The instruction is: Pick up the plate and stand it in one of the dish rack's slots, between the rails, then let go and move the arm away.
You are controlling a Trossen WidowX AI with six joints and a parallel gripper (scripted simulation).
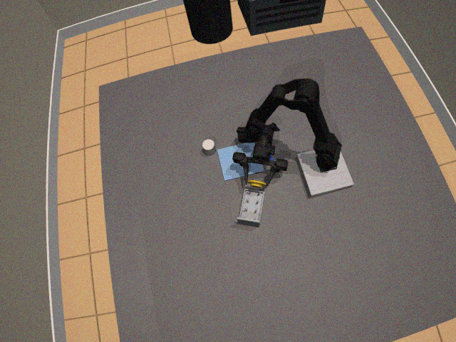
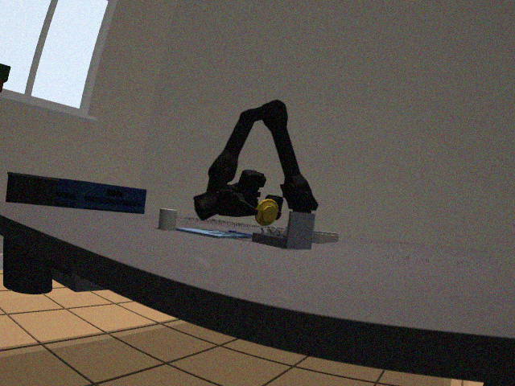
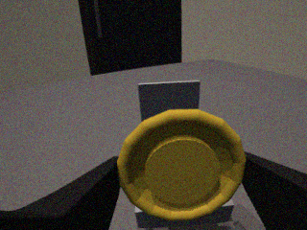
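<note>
The grey dish rack is 30 mm ahead of my gripper tip, 60 mm to the left of it and 40 mm below it. From my gripper tip the other things lie so: yellow plate 10 mm to the right; then blue spoon 80 mm behind, 130 mm to the right, 60 mm below; then light blue mat 30 mm ahead, 130 mm to the right, 70 mm below.
</note>
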